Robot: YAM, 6 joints.
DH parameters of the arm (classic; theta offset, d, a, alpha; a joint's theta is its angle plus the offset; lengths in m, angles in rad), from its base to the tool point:
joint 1: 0 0.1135 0.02 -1.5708
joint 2: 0 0 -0.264 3.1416
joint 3: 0.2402 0 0.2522 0
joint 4: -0.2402 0 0.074 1.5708
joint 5: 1.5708 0 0 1.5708
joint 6: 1.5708 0.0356 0 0
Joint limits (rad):
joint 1: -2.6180..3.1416
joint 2: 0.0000..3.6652
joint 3: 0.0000..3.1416
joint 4: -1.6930..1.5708
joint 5: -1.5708..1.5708
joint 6: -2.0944..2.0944
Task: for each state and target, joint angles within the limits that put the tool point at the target. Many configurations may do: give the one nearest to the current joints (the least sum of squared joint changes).
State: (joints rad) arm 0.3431 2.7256 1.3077 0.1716 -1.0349 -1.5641
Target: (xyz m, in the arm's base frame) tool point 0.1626 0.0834 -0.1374
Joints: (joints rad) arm 0.3047 2.8371 0.8113 0.0287 -1.0449 -1.5641
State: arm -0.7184 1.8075 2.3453 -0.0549 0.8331 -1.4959
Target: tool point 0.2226 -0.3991 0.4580
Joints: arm -1.0031 1.9884 2.1520 -0.1216 0.8577 -1.4959
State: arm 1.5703 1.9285 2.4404 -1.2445 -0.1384 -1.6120
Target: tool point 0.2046 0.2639 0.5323
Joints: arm 0.9041 1.8437 2.5746 -1.1408 -0.0675 -1.6120
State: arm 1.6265 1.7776 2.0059 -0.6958 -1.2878 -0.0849
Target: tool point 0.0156 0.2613 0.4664
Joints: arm 1.3795 1.4105 1.7458 -0.9061 -1.3082 -0.0849
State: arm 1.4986 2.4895 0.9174 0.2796 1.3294 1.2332
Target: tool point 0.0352 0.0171 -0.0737
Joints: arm 1.4670 3.0369 0.3645 0.1522 1.2044 1.2332
